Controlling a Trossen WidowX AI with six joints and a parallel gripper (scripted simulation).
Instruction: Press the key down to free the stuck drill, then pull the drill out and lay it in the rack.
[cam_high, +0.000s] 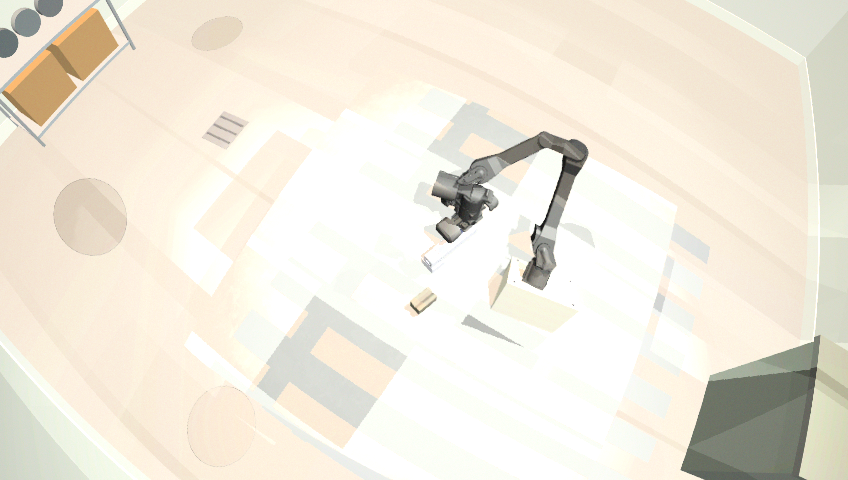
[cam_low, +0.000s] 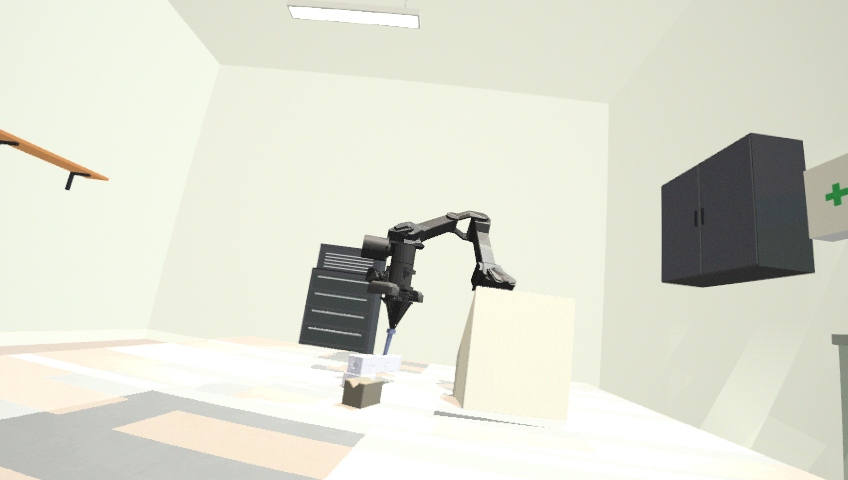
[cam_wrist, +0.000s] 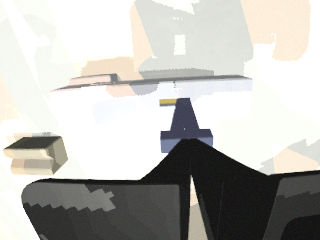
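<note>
Right now my gripper tip is 3 cm short of the drill, 5 cm to the right of it and 8 cm above it. From my gripper tip the other things lie so: blue key: 1 cm ahead, 3 cm below; fixture: 2 cm ahead, 3 cm to the left, 9 cm below.
</note>
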